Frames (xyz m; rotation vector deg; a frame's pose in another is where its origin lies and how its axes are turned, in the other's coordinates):
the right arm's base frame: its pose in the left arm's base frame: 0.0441 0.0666 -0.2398 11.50 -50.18 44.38
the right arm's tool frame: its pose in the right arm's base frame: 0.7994 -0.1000 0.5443 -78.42 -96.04 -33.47
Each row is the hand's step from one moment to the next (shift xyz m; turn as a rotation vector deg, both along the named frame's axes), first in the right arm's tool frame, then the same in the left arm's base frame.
Working: the right arm's tool frame: its pose in the left arm's base frame: 0.0917 0.1672 0.7261 -11.43 -145.17 -51.71

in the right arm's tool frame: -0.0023 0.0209 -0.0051 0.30 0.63 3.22
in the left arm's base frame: 0.0096 0.0130 0.0143 -1.24 2.51 -1.73
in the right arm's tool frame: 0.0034 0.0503 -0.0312 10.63 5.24 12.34
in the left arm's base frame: 0.0220 0.0194 0.0515 -12.44 11.72 -0.75
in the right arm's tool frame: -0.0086 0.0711 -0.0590 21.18 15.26 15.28
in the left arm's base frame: 0.0484 0.0181 0.0771 -20.14 21.23 7.66
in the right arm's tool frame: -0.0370 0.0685 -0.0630 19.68 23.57 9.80
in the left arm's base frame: 0.0744 0.0139 0.0656 -14.55 24.25 15.47
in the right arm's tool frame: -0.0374 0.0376 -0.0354 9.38 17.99 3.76
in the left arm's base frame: 0.0564 0.0073 0.0288 -4.74 16.23 11.83
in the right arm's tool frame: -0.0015 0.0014 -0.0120 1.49 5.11 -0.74
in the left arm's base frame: 0.0060 -0.0065 0.0084 0.35 3.48 4.08
